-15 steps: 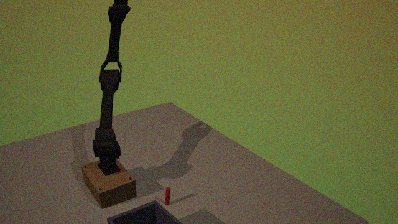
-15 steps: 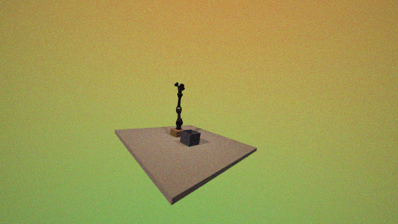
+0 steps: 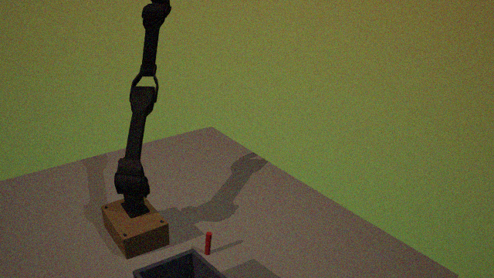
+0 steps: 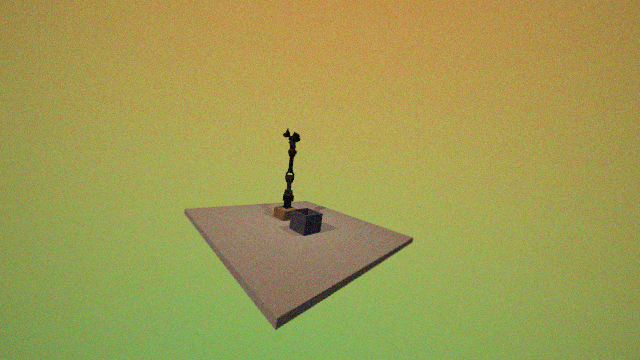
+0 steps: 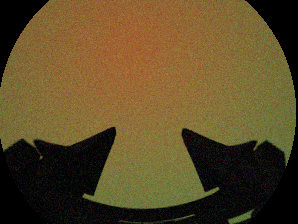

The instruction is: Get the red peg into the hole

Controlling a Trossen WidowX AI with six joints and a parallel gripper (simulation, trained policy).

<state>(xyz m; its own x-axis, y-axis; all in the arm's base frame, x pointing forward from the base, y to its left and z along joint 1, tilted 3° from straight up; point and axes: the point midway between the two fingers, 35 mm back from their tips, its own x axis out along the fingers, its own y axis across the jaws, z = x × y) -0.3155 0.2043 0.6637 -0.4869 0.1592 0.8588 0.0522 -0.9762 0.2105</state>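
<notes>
The red peg lies 75 cm below my gripper tip, 49 cm ahead of it and 6 cm to the right of it. Round my gripper tip: grey plate 74 cm below, 64 cm ahead, 24 cm to the right.
</notes>
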